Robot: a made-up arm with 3 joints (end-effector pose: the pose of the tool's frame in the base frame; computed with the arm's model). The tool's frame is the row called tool.
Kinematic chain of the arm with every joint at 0, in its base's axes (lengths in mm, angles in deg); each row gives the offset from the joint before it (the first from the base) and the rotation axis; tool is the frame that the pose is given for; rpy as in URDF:
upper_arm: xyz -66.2 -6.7 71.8 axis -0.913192 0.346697 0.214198
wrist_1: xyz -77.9 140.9 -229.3 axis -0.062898 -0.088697 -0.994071
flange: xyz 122 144.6 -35.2 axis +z
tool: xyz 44 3.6 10.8 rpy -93.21 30.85 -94.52
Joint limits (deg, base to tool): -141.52..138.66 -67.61..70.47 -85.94..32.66
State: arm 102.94 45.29 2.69
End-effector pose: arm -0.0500 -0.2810 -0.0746 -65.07 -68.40 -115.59
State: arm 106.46 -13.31 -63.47
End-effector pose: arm -0.2272 -0.2975 -0.1106 -45.52 -65.57 -136.95
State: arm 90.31 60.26 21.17
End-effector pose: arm -0.0238 -0.2473 -0.0852 -72.89 -58.58 -110.70
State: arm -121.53 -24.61 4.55
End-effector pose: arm -0.0132 0.0378 0.4969 61.57 26.31 26.57
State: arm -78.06 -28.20 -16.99
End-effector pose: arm 0.0480 0.3060 0.3328 41.47 66.81 23.54
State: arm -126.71 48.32 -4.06
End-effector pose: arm 0.1430 -0.0004 0.2896 138.19 8.33 92.29
